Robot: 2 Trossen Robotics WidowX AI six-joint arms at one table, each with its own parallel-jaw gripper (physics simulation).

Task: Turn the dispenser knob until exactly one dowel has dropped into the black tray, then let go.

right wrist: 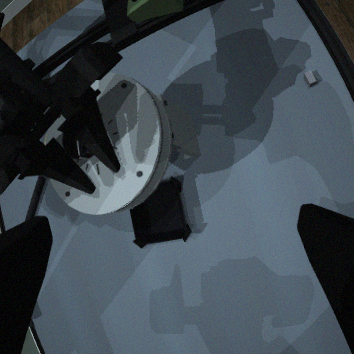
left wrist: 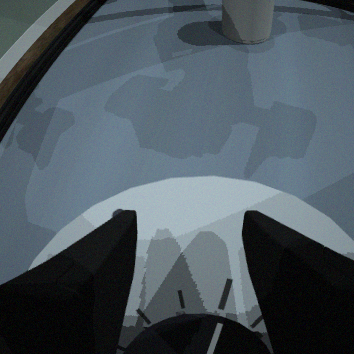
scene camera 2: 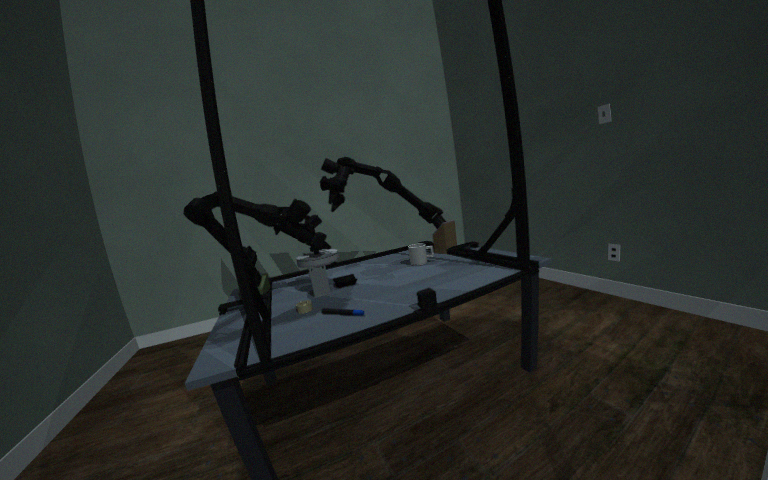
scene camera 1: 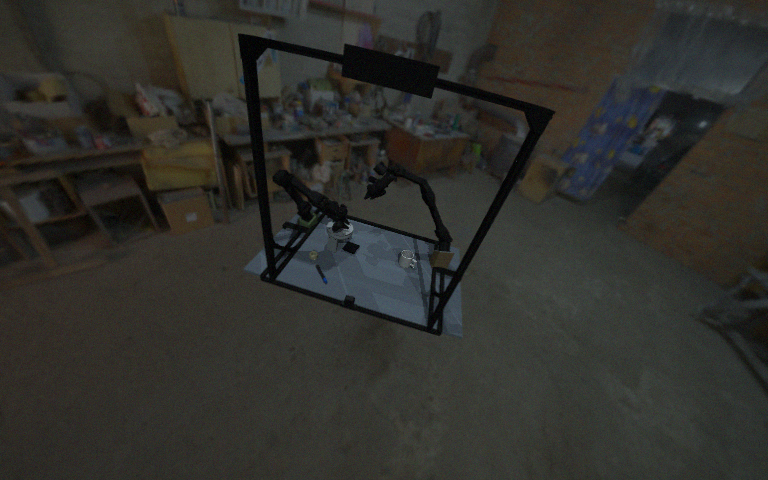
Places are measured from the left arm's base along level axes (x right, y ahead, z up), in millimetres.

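Pixels of known places: left gripper, fingertip midpoint: (right wrist: 105, 180) (left wrist: 190, 222) (scene camera 2: 328, 247) (scene camera 1: 349, 226); right gripper, fingertip midpoint: (right wrist: 175, 224) (scene camera 2: 330, 207) (scene camera 1: 367, 199); left arm's base, origin of the base link: (scene camera 1: 307, 217); right arm's base, origin of the base link: (scene camera 2: 443, 227) (scene camera 1: 444, 251).
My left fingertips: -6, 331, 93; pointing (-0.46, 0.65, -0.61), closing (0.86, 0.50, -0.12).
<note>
Ahead of a thing's pixels: the offset from my left fingertips to its middle, as dx, dy, dz. "pt": to the spot under its first point.
The white dispenser {+27, -45, -30} (scene camera 1: 333, 243) (scene camera 2: 320, 281) (left wrist: 220, 192) (right wrist: 120, 197) stands on the table with a round top. Its black knob {pt +16, -35, +13} (left wrist: 175, 337), with a white pointer line, shows at the bottom of the left wrist view; the line leans slightly right of straight up. My left gripper (scene camera 1: 340, 225) (scene camera 2: 318, 249) (left wrist: 190, 222) (right wrist: 105, 180) is shut on the knob, its fingers on either side. The black tray {+10, +42, -149} (scene camera 1: 351, 247) (scene camera 2: 344, 280) (right wrist: 160, 215) sits beside the dispenser's base; no dowel can be made out in it. My right gripper (scene camera 1: 369, 196) (scene camera 2: 335, 208) (right wrist: 175, 224) is open and empty, high above the table.
A white mug {-107, +395, -113} (scene camera 1: 406, 259) (scene camera 2: 417, 254) (left wrist: 247, 20) stands toward the right, near a tan block (scene camera 1: 441, 259) (scene camera 2: 445, 237). A blue-ended marker {+296, +41, -153} (scene camera 1: 321, 273) (scene camera 2: 342, 311) and a yellowish roll {+216, -87, -148} (scene camera 2: 304, 308) lie near the dispenser. A green object (right wrist: 155, 7) is behind the dispenser.
</note>
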